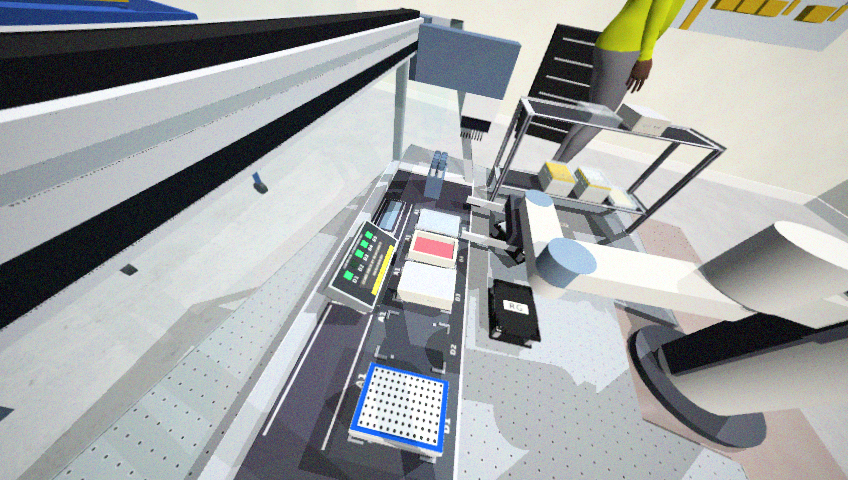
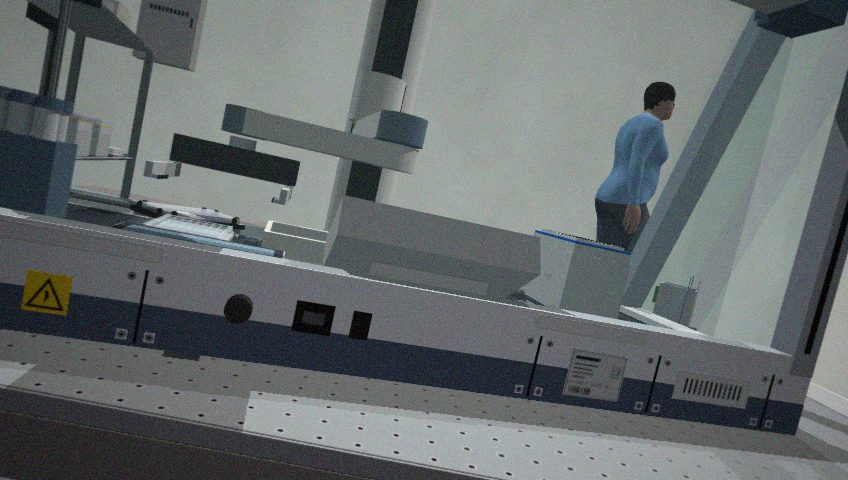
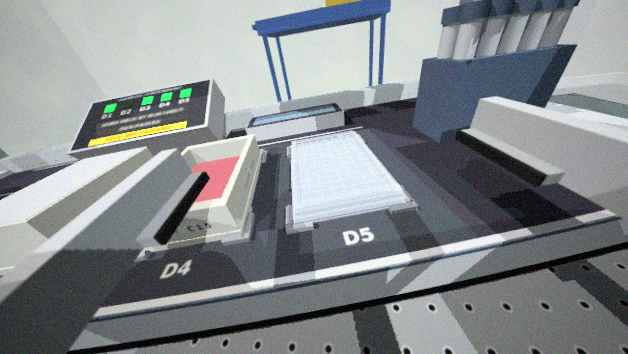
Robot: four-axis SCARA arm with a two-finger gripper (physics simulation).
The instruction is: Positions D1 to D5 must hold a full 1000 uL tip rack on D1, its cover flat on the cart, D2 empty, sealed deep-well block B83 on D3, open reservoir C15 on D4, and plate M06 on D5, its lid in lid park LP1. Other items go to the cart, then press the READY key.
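Places are measured from the arm's base along level axes (x ahead, y left, z up), in metres.
Where they show: gripper, fingertip midpoint: [image 1: 464, 215] [image 2: 217, 183] [image 3: 329, 140]; arm's base, origin of the base link: [image 1: 686, 378].
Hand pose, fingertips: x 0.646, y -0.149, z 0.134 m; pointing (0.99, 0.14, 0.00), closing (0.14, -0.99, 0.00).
Each offset is from my fingertips to the top centre of the thing. "*": to the spot under its first point.
My gripper [image 1: 467, 217] [image 2: 221, 182] [image 3: 329, 140] is open and empty, beside and above the deck's D5 end. A clear plate {0.068 m ahead, 0.001 m left, 0.050 m down} [image 1: 439, 221] [image 3: 345, 175] sits on D5; I cannot tell whether it is lidded. Reservoir C15 {0.045 m ahead, 0.123 m left, 0.033 m down} [image 1: 434, 246] [image 3: 215, 180], open with red liquid, is on D4. A white block {0.021 m ahead, 0.245 m left, 0.017 m down} [image 1: 427, 285] [image 3: 65, 185] is on D3, its label unreadable. D2 [image 1: 416, 339] is bare. A blue-rimmed tip rack [image 1: 401, 407] [image 2: 595, 279] is on D1. The panel {* 0.158 m ahead, 0.297 m left, 0.005 m up} [image 1: 363, 267] [image 3: 150, 117] shows D1, D3, D4, D5 green, D2 dark, and a yellow bar.
A shallow bluish-topped tray {* 0.201 m ahead, 0.063 m left, 0.042 m down} [image 1: 392, 215] [image 3: 295, 120] lies behind D5. A tube rack {* 0.131 m ahead, 0.117 m right, 0.015 m up} [image 1: 436, 178] [image 3: 480, 90] stands at the deck's end. A black item marked RG {0.200 m back, 0.188 m left, 0.066 m down} [image 1: 514, 309] lies beside the deck. A shelved frame [image 1: 717, 148] holds boxes. People stand beyond.
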